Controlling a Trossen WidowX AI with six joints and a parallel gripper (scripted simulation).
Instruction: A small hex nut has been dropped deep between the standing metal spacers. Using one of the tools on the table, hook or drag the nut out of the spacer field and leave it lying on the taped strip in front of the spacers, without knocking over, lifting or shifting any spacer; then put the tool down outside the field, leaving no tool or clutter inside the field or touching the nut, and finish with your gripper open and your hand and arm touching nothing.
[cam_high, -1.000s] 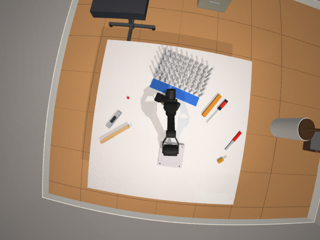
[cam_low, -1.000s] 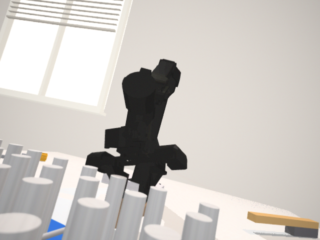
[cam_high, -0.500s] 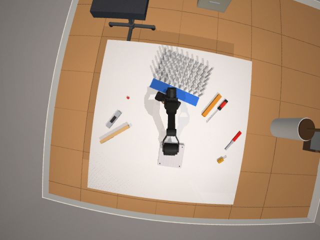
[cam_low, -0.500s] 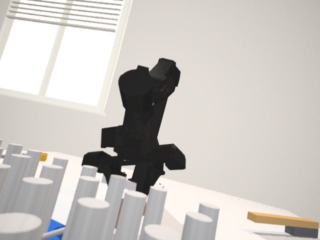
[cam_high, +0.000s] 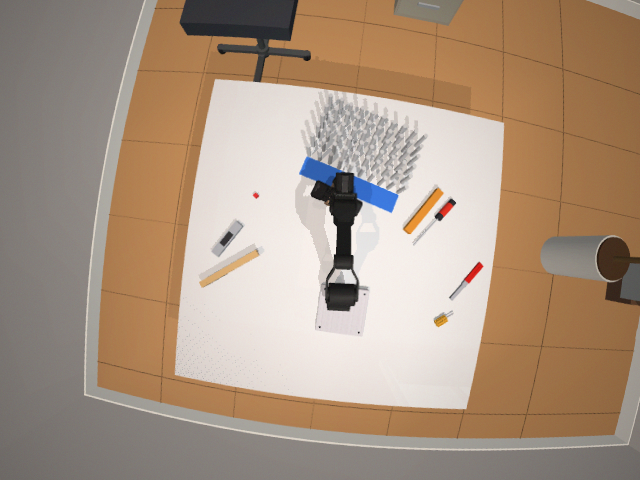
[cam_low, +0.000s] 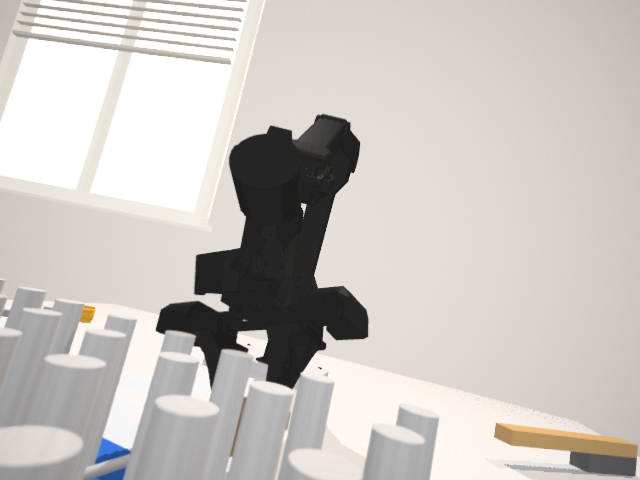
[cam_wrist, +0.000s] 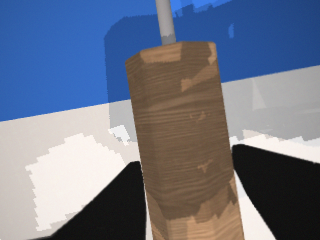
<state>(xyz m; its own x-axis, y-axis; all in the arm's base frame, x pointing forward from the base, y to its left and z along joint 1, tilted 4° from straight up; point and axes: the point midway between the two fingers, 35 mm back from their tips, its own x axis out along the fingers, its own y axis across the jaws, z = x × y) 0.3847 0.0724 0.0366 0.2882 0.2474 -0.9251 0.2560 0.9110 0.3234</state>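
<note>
Right now my gripper tip is 6 cm short of the blue taped strip, 6 cm to the left of it and 4 cm above it. From my gripper tip the other things lie so: orange bar: 37 cm to the right, 2 cm below; red cube: 4 cm behind, 30 cm to the left, 3 cm below; hex nut: 23 cm ahead, 6 cm to the right, 3 cm below.
</note>
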